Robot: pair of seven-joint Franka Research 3 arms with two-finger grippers.
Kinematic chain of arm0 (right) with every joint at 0, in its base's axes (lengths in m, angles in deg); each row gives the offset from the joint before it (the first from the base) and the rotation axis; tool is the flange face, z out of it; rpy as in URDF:
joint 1: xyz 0 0 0.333 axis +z
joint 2: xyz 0 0 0 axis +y
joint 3: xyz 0 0 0.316 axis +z
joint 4: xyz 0.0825 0 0 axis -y
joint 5: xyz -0.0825 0 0.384 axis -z
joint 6: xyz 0 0 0 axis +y
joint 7: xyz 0.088 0 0 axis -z
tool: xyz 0 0 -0.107 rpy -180 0 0
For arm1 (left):
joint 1: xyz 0 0 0.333 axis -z
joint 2: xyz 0 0 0 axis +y
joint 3: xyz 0 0 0.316 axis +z
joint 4: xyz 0.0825 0 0 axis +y
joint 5: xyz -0.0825 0 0.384 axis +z
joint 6: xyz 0 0 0 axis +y
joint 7: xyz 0.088 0 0 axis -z
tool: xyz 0 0 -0.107 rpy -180 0 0
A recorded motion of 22 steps. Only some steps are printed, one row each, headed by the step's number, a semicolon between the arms.
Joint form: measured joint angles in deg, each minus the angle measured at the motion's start. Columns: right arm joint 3, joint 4, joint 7, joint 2, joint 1, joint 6, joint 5; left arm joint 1, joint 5, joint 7, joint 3, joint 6, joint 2, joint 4.
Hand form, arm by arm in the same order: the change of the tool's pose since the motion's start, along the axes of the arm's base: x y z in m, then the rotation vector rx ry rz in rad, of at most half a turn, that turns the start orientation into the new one. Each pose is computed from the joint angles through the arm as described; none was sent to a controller.
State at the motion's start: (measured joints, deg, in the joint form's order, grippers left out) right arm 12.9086 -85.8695 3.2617 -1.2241 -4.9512 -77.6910 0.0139; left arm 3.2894 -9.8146 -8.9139 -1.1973 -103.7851 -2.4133 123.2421
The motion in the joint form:
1: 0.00 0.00 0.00 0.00 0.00 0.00 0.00; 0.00 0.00 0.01 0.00 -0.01 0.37 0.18
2: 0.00 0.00 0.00 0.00 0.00 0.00 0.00; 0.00 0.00 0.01 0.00 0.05 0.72 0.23
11: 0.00 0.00 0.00 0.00 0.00 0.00 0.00; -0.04 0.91 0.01 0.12 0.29 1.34 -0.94
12: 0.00 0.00 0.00 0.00 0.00 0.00 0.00; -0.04 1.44 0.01 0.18 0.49 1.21 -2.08
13: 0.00 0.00 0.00 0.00 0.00 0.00 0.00; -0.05 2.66 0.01 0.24 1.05 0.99 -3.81
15: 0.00 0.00 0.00 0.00 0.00 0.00 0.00; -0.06 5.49 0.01 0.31 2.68 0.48 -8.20
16: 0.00 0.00 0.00 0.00 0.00 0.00 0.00; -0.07 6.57 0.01 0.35 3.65 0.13 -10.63
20: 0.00 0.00 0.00 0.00 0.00 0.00 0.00; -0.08 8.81 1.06 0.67 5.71 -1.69 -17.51
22: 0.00 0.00 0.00 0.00 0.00 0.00 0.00; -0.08 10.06 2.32 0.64 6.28 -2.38 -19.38
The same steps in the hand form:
1: 0.0000 0.0000 0.0000 0.0000 0.0000 0.0000; -0.0004 0.0000 -0.0045 0.0006 0.0094 -0.0001
2: 0.0000 0.0000 0.0000 0.0000 0.0000 0.0000; -0.0004 0.0000 -0.0080 0.0010 0.0174 -0.0003
11: 0.0000 0.0000 0.0000 0.0000 0.0000 0.0000; 0.0051 0.0022 -0.0051 0.0135 0.0109 -0.0063
12: 0.0000 0.0000 0.0000 0.0000 0.0000 0.0000; 0.0096 0.0031 0.0042 0.0199 -0.0083 -0.0102
13: 0.0000 0.0000 0.0000 0.0000 0.0000 0.0000; 0.0154 0.0050 0.0185 0.0361 -0.0339 -0.0203
15: 0.0000 0.0000 0.0000 0.0000 0.0000 0.0000; 0.0275 0.0087 0.0549 0.0755 -0.0941 -0.0424
16: 0.0000 0.0000 0.0000 0.0000 0.0000 0.0000; 0.0327 0.0104 0.0761 0.0908 -0.1268 -0.0490
20: 0.0000 0.0000 0.0000 0.0000 0.0000 0.0000; 0.0405 0.0163 0.1461 0.1192 -0.2459 -0.0699
22: 0.0000 0.0000 0.0000 0.0000 0.0000 0.0000; 0.0400 0.0180 0.1672 0.1355 -0.2830 -0.0964

